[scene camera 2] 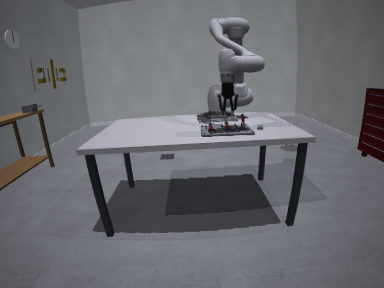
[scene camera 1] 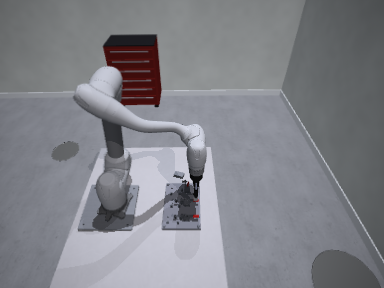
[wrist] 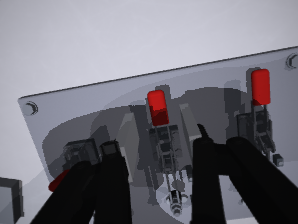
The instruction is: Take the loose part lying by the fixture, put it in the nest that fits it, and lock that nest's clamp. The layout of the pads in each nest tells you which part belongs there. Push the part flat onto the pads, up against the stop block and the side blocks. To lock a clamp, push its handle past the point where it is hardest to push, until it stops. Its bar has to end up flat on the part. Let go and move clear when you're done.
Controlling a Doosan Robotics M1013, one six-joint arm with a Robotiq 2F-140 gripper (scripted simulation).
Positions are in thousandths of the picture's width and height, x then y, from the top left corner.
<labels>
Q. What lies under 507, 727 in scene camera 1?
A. A grey fixture plate.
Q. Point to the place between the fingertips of my gripper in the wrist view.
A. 532, 547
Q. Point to a grey fixture plate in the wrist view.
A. At 733, 408
</labels>
